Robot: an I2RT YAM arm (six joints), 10 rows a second.
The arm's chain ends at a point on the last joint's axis. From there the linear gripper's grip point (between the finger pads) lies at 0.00 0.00 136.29 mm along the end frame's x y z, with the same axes.
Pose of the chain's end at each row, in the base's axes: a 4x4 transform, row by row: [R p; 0 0 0 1], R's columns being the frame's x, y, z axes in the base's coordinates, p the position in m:
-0.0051, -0.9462, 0.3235, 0.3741; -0.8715, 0.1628, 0.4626, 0.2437; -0.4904, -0.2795, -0.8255, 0.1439; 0, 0, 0, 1
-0.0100, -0.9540, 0.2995, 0.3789; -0.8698, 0.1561, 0.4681, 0.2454; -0.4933, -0.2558, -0.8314, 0.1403; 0, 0, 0, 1
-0.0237, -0.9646, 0.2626, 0.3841; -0.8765, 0.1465, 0.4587, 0.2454; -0.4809, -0.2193, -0.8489, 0.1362; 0, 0, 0, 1
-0.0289, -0.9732, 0.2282, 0.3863; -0.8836, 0.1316, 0.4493, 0.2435; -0.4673, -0.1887, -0.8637, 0.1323; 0, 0, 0, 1
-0.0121, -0.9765, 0.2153, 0.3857; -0.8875, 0.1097, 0.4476, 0.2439; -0.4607, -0.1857, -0.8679, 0.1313; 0, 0, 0, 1
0.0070, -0.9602, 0.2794, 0.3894; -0.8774, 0.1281, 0.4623, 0.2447; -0.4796, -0.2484, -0.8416, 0.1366; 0, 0, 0, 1
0.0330, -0.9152, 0.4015, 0.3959; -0.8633, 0.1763, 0.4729, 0.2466; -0.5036, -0.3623, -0.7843, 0.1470; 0, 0, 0, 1
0.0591, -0.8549, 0.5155, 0.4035; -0.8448, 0.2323, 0.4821, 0.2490; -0.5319, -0.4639, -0.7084, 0.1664; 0, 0, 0, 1
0.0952, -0.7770, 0.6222, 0.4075; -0.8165, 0.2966, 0.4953, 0.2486; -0.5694, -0.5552, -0.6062, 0.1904; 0, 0, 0, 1
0.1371, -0.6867, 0.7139, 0.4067; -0.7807, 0.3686, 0.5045, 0.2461; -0.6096, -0.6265, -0.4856, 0.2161; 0, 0, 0, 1
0.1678, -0.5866, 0.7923, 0.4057; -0.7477, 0.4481, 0.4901, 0.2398; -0.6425, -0.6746, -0.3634, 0.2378; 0, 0, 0, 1
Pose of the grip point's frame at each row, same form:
-0.0051, -0.9462, 0.3235, 0.4182; -0.8715, 0.1628, 0.4626, 0.3067; -0.4904, -0.2795, -0.8255, 0.0314; 0, 0, 0, 1
-0.0100, -0.9540, 0.2995, 0.4197; -0.8698, 0.1561, 0.4681, 0.3092; -0.4933, -0.2558, -0.8314, 0.0270; 0, 0, 0, 1
-0.0237, -0.9646, 0.2626, 0.4199; -0.8765, 0.1465, 0.4587, 0.3079; -0.4809, -0.2193, -0.8489, 0.0205; 0, 0, 0, 1
-0.0289, -0.9732, 0.2282, 0.4174; -0.8836, 0.1316, 0.4493, 0.3047; -0.4673, -0.1887, -0.8637, 0.0146; 0, 0, 0, 1
-0.0121, -0.9765, 0.2153, 0.4150; -0.8875, 0.1097, 0.4476, 0.3049; -0.4607, -0.1857, -0.8679, 0.0130; 0, 0, 0, 1
0.0070, -0.9602, 0.2794, 0.4275; -0.8774, 0.1281, 0.4623, 0.3077; -0.4796, -0.2484, -0.8416, 0.0219; 0, 0, 0, 1
0.0330, -0.9152, 0.4015, 0.4506; -0.8633, 0.1763, 0.4729, 0.3111; -0.5036, -0.3623, -0.7843, 0.0401; 0, 0, 0, 1
0.0591, -0.8549, 0.5155, 0.4738; -0.8448, 0.2323, 0.4821, 0.3147; -0.5319, -0.4639, -0.7084, 0.0699; 0, 0, 0, 1
0.0952, -0.7770, 0.6222, 0.4923; -0.8165, 0.2966, 0.4953, 0.3161; -0.5694, -0.5552, -0.6062, 0.1078; 0, 0, 0, 1
0.1371, -0.6867, 0.7139, 0.5040; -0.7807, 0.3686, 0.5045, 0.3149; -0.6096, -0.6265, -0.4856, 0.1499; 0, 0, 0, 1
0.1678, -0.5866, 0.7923, 0.5137; -0.7477, 0.4481, 0.4901, 0.3066; -0.6425, -0.6746, -0.3634, 0.1883; 0, 0, 0, 1

